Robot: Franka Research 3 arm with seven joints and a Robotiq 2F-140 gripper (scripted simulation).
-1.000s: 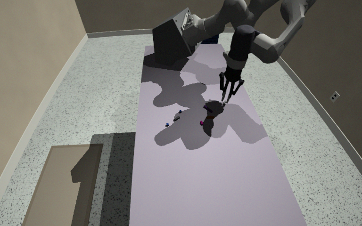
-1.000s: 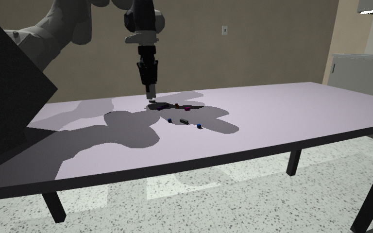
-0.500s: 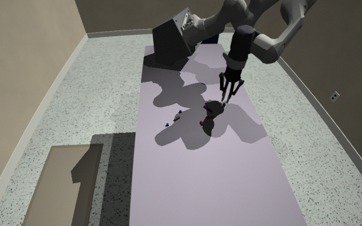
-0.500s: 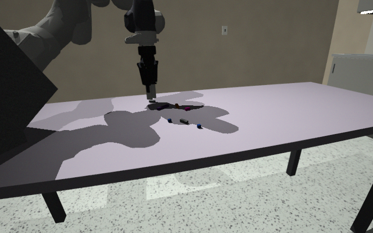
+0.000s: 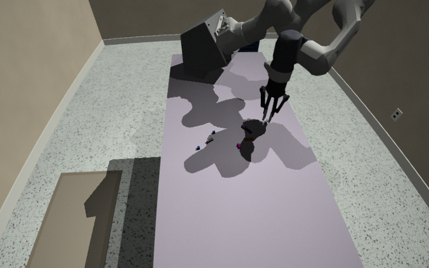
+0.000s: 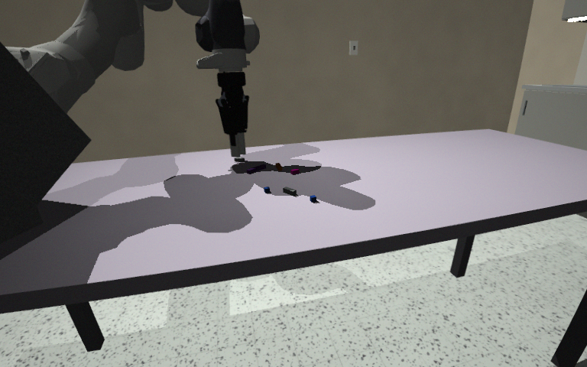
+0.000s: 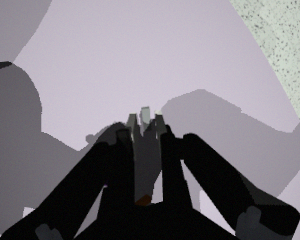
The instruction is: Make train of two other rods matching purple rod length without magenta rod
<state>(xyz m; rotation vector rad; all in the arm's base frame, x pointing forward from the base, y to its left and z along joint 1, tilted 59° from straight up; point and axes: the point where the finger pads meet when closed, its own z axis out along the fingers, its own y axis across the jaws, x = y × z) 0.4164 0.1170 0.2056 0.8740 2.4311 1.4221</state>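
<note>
Now: hand 10 cm to the left of the purple rod, 6 cm short of it and 5 cm above it. From my hand the other things lie so: orange rod: 12 cm ahead, 9 cm to the right, 5 cm below; magenta rod: 16 cm ahead, 13 cm to the right, 5 cm below.
</note>
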